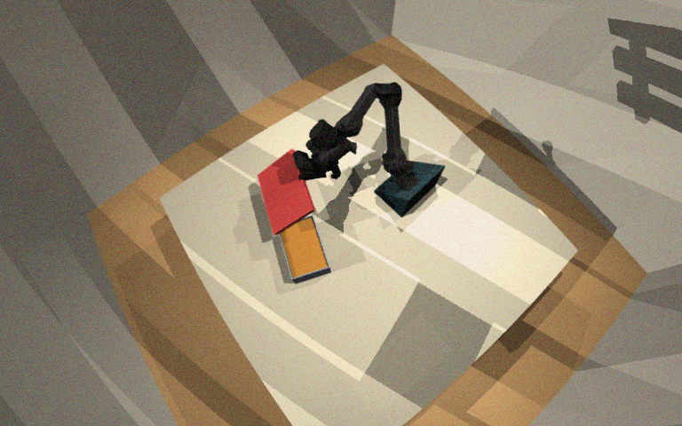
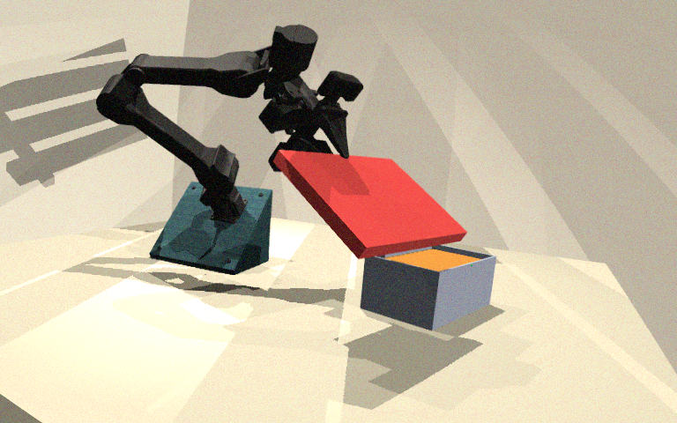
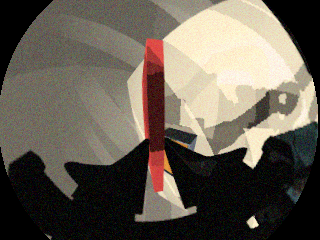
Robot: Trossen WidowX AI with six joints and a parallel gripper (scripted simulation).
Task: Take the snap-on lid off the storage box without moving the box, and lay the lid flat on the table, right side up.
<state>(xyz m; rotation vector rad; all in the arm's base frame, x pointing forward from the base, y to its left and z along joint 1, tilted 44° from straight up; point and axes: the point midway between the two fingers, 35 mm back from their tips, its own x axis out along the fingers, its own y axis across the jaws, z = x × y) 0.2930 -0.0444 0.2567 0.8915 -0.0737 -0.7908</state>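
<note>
Right now my gripper tip is 7 cm short of the red lid, 2 cm to the left of it and 4 cm above it. Also, from my gripper tip: grey-blue storage box (13 cm ahead, 14 cm to the left, 19 cm below).
</note>
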